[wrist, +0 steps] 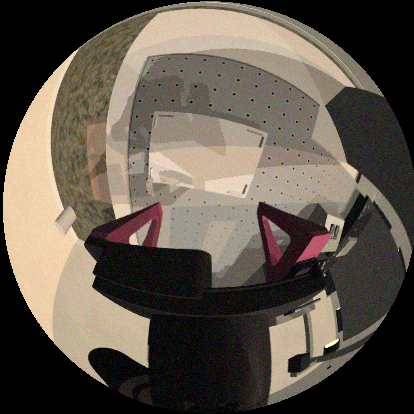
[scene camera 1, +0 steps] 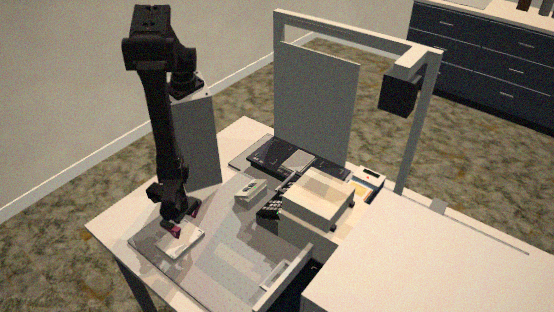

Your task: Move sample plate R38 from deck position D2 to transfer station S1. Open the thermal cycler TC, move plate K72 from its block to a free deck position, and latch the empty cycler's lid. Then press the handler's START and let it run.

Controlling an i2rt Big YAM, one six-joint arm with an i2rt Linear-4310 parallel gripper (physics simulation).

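Places are measured from the arm's base along level axes (x back, y right, z up), in centimetres.
Pixels of known places: gripper, fingertip midpoint: [wrist: 209, 207] [scene camera 1: 185, 227]; arm's base, link origin: [scene camera 1: 184, 87].
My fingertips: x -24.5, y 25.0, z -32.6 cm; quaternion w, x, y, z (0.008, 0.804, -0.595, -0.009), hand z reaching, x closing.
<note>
For each thing: its top centre in the pictures, then the offset to it from my fingertips. "spot": a spot on its surface instead. Level surfaces: height alone.
- flat pale pad, surface spot: [wrist: 210, 152] spot: dx +3.5, dy +0.9, dz -6.4 cm
- light grey plate, top centre: [scene camera 1: 298, 160] [wrist: 346, 248] dx -5.0, dy -53.1, dz -2.2 cm
- black deck, surface height: dz -3.8 cm
- cream thermal cycler, surface spot: [scene camera 1: 320, 196] spot: dx -30.7, dy -31.1, dz +11.6 cm
- black keypad, top centre: [scene camera 1: 272, 208] dx -16.0, dy -24.8, dz +0.8 cm
- small sloped control box, top centre: [wrist: 335, 242] [scene camera 1: 250, 183] dx -1.4, dy -29.4, dz -0.3 cm
- perforated grey board, surface height: dz -8.3 cm
- black box, surface spot: [scene camera 1: 399, 94] spot: dx -41.1, dy -49.9, dz +43.8 cm
- small device, top centre: [scene camera 1: 362, 183] dx -31.8, dy -59.2, dz -2.8 cm
My gripper [scene camera 1: 185, 220] [wrist: 209, 207], with dark red fingers, is open and empty above a flat pale pad [scene camera 1: 176, 246] [wrist: 210, 152] with corner marks; no label on it can be read. A light grey plate [scene camera 1: 298, 160] lies on the black deck [scene camera 1: 268, 149] at the back; its label and position name are unreadable. The cream thermal cycler [scene camera 1: 320, 196] has its lid down over its block, so plate K72 is hidden. A black keypad [scene camera 1: 272, 207] is on its side. A small sloped control box [scene camera 1: 250, 191] [wrist: 334, 232] stands nearby, with too little detail to read START.
The pad lies on a perforated grey board [scene camera 1: 142, 242] [wrist: 225, 77]. A grey upright panel [scene camera 1: 315, 100] stands behind the deck. A black box [scene camera 1: 399, 94] hangs from a tall frame [scene camera 1: 422, 125]. A small device [scene camera 1: 370, 174] stands beyond the cycler, and a large white cabinet [scene camera 1: 425, 250] at right.
</note>
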